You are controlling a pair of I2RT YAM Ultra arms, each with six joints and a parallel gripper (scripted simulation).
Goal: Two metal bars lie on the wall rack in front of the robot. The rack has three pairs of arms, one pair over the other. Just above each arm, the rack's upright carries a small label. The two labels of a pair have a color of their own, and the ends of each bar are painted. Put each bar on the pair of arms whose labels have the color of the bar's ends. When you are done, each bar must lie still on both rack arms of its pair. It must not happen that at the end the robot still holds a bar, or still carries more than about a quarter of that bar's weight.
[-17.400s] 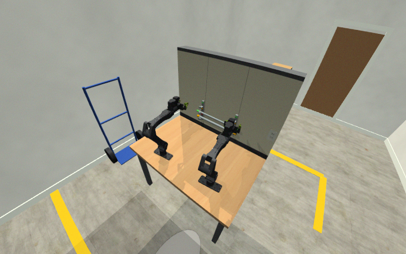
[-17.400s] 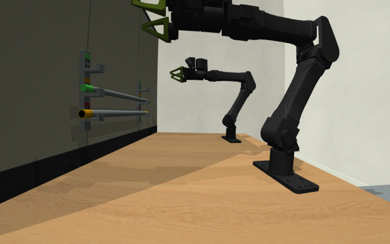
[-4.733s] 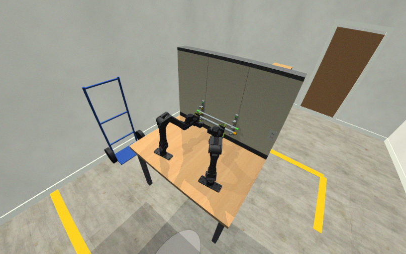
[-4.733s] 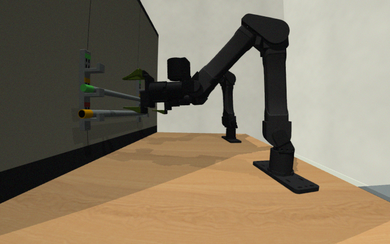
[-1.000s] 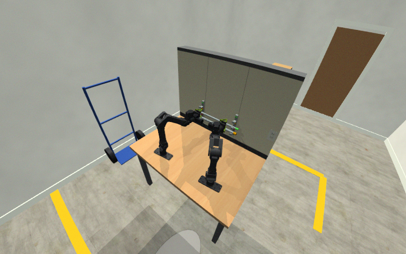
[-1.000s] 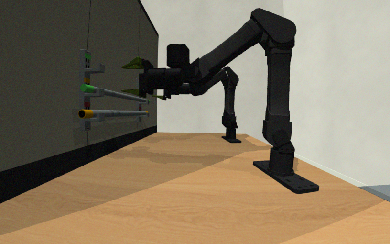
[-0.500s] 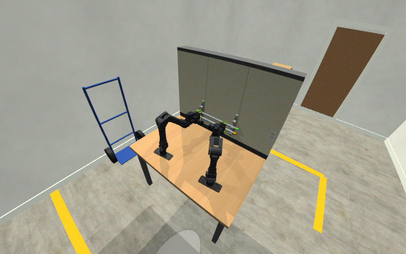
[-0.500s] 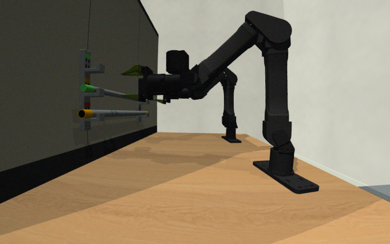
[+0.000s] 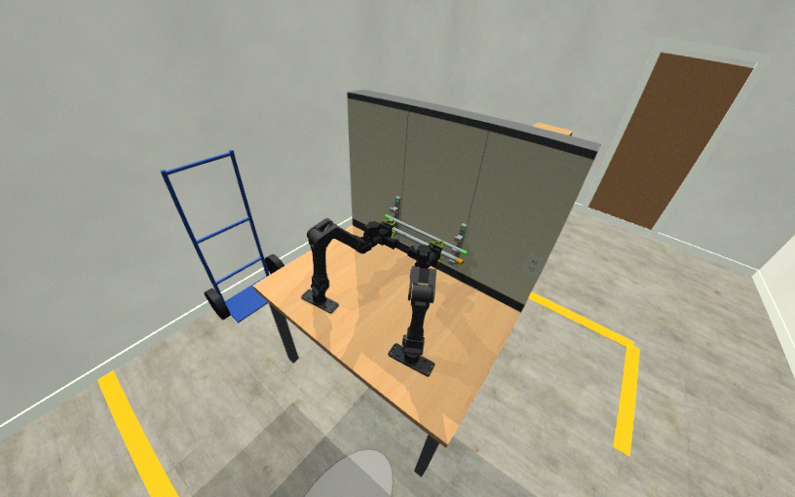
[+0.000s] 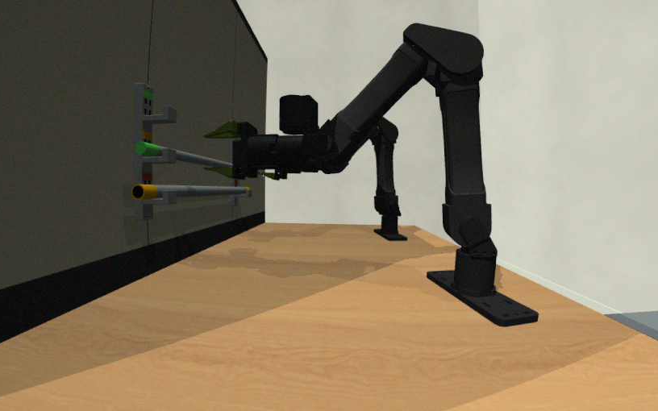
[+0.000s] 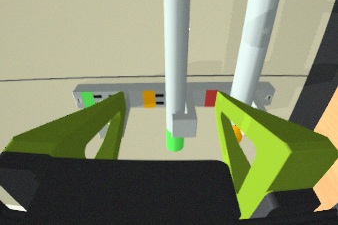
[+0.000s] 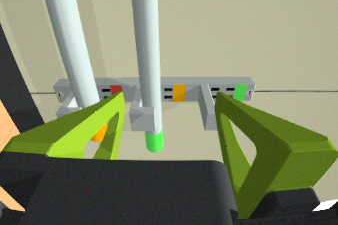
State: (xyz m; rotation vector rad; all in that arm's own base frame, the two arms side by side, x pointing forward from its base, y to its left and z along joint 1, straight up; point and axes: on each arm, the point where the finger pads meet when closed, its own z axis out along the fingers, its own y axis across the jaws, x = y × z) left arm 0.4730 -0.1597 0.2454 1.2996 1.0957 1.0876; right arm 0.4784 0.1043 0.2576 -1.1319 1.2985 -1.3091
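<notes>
Right now the green-ended bar is 150 mm to the right of my left hand, 50 mm ahead of it and 10 mm below it. Round my left hand: orange-ended bar (150 mm to the right, 80 mm below, 60 mm ahead); wall panel (180 mm above, 170 mm to the right, 160 mm ahead).
My right gripper is now 70 mm short of the green-ended bar, 140 mm to the right of it and 20 mm above it. The rest, counted from my right hand: orange-ended bar (80 mm ahead, 150 mm to the left, 90 mm below); then wall panel (180 mm ahead, 130 mm to the left, 170 mm above).
</notes>
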